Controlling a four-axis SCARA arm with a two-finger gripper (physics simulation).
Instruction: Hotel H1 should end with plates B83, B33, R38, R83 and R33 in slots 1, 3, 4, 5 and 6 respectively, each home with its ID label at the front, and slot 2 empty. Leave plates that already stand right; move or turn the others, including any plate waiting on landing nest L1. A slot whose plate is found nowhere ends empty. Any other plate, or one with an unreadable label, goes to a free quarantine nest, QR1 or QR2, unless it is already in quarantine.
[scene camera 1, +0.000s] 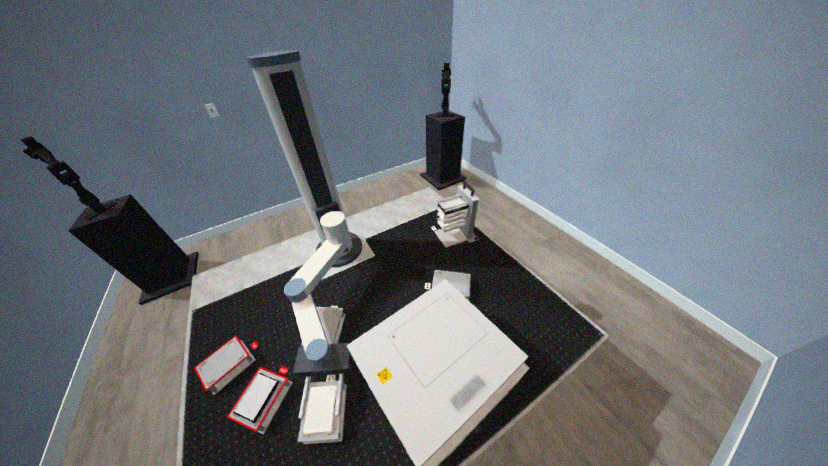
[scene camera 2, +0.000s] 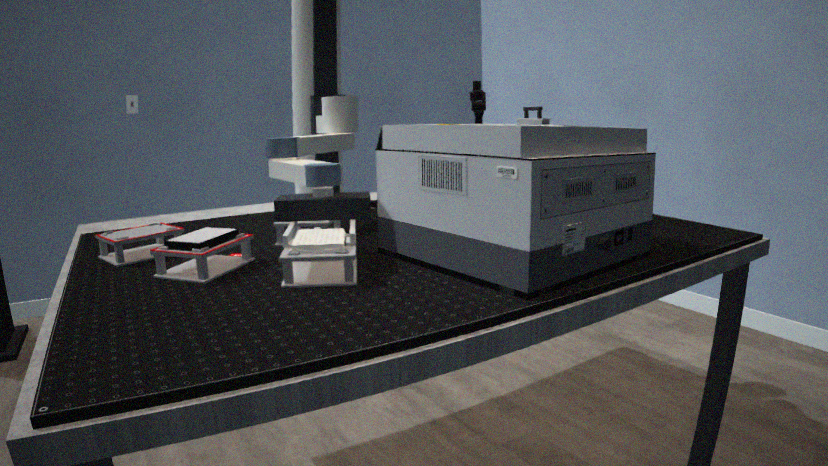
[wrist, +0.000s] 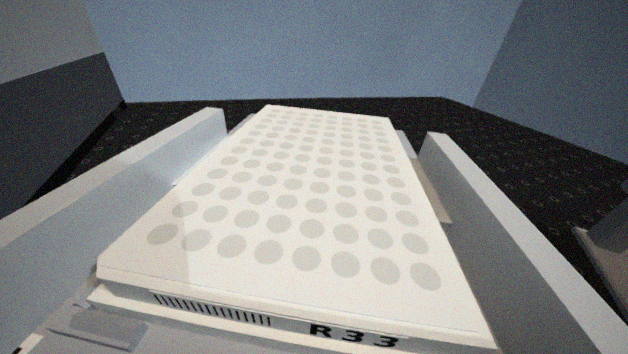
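Note:
A pale plate labelled R33 (scene camera 1: 320, 421) (scene camera 2: 318, 238) (wrist: 310, 200) sits flat on a grey nest (scene camera 1: 321, 439) (wrist: 107, 325) near the table front; the nest's tag is too small to read. Its ID label faces the wrist camera. My gripper (scene camera 1: 319, 408) (scene camera 2: 318, 231) (wrist: 320, 137) is shut on plate R33, one finger along each long side, with the pads against its edges. Hotel H1 (scene camera 1: 472, 213) holds several stacked plates at the back right; their labels are unreadable. A dark plate with a white top (scene camera 1: 254, 397) (scene camera 2: 202, 237) sits on a red-edged nest (scene camera 2: 202, 266).
Another red-edged nest (scene camera 1: 224, 363) (scene camera 2: 139, 232) at the left carries no plate. A large white instrument (scene camera 1: 440, 370) (scene camera 2: 451, 196) stands right of the gripper. A grey nest (scene camera 1: 331, 324) shows partly behind the arm, and another grey platform (scene camera 1: 454, 280) stands behind the instrument.

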